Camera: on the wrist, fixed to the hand. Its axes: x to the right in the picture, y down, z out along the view.
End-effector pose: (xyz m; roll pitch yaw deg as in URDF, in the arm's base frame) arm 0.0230 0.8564 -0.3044 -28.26 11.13 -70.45
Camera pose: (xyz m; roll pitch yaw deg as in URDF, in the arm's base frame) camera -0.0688 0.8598 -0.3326 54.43 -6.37 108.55
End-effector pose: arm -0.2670 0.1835 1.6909 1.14 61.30 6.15
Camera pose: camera -0.3367 0.1181 1.6808 30.03 -57.50 -179.83
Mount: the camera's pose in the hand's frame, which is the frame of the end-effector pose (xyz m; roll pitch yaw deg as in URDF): -0.0278 -0.0590 -0.0706 25.92 3.72 176.86
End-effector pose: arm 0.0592 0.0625 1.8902 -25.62 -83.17 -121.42
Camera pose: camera -0.0303 0.0766 1.8581 21.83 87.56 28.69
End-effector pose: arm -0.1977 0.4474 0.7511 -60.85 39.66 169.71
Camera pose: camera -0.1713 0.5345 0.7820 85.59 -35.09 -8.19
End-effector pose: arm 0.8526 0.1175 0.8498 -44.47 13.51 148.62
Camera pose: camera 0.9252 0.1805 0.8475 70.42 -8.66 -31.01
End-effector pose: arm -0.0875 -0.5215 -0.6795 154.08 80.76 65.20
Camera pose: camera -0.1499 -0.4566 -0.6460 -142.75 -85.32 -100.01
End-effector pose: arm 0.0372 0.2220 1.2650 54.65 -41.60 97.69
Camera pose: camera 0.0088 0.2568 1.1800 -32.88 41.02 -88.74
